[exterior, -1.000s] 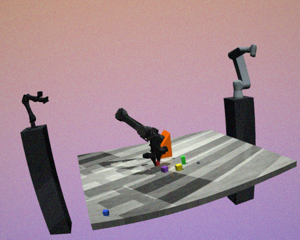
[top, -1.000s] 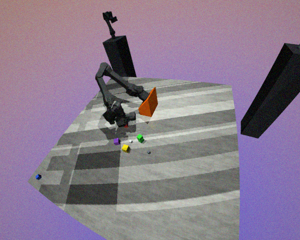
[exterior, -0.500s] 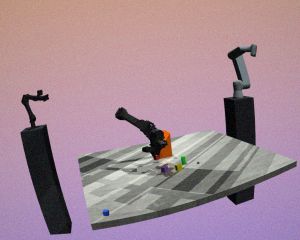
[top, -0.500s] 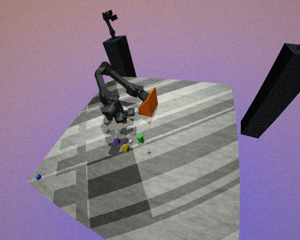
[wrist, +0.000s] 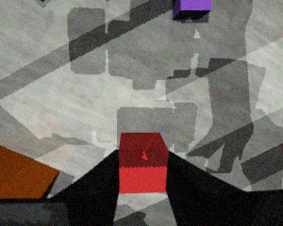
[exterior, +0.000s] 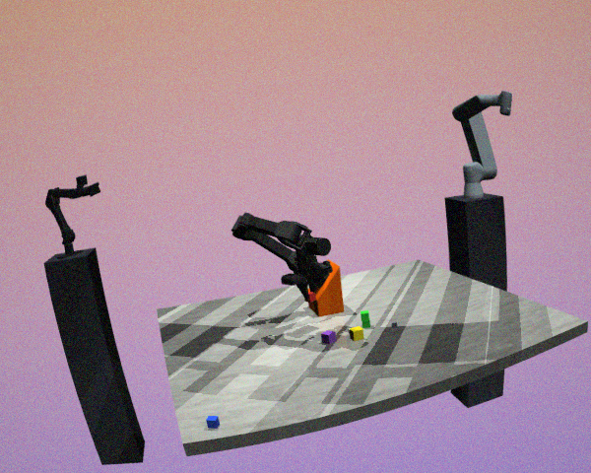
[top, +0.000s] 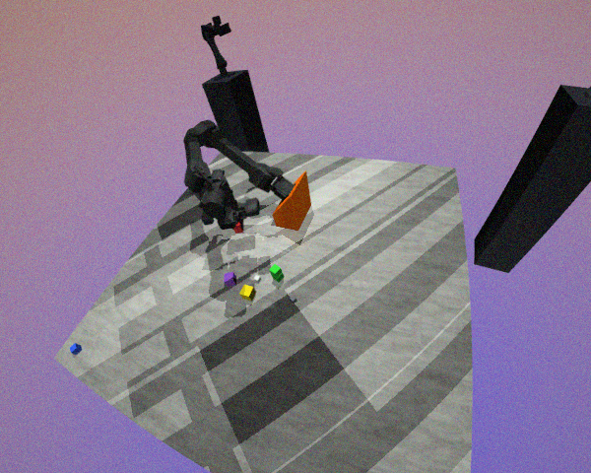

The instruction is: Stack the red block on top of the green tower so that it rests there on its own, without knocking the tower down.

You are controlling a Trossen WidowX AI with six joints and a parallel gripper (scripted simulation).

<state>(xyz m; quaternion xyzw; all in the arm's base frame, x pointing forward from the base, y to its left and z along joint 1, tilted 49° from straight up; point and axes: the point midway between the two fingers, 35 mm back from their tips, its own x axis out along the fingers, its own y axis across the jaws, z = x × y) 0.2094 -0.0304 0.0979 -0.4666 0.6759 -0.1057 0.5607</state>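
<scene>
Right now the white cube is 110 mm ahead of my gripper tip, 110 mm to the left of it and 110 mm below it. From my gripper tip the other things lie so: red block (10 mm above); purple cube (150 mm ahead, 20 mm to the left, 100 mm below); yellow cube (170 mm ahead, 110 mm to the left, 100 mm below).
</scene>
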